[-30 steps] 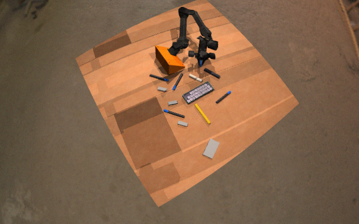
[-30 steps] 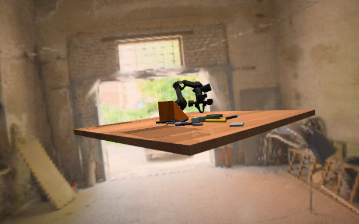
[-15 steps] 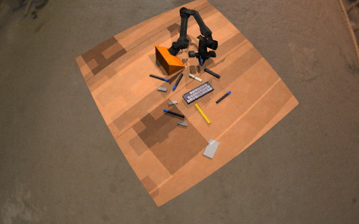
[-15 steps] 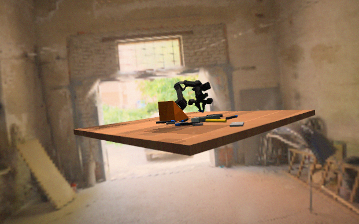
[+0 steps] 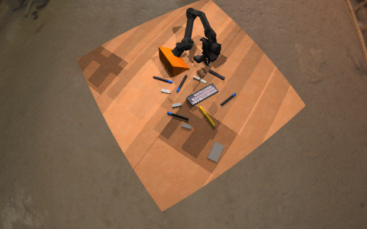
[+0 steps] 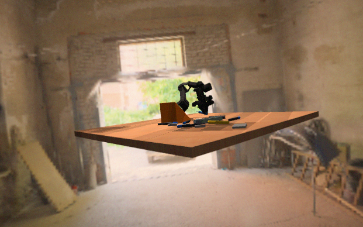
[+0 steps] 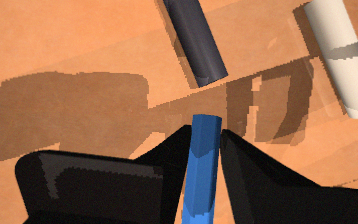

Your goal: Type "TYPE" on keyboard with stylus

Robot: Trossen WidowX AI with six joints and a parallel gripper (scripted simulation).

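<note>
The blue stylus is 7 cm behind my gripper tip, 1 cm to the right of it and 1 cm above it. From my gripper tip the other things lie so: dark cylinder (9 cm ahead, 3 cm to the left, 3 cm below); then yellow stick (33 cm ahead, 17 cm to the right, 3 cm below); then white cylinder (7 cm ahead, 10 cm to the right, 3 cm below).
</note>
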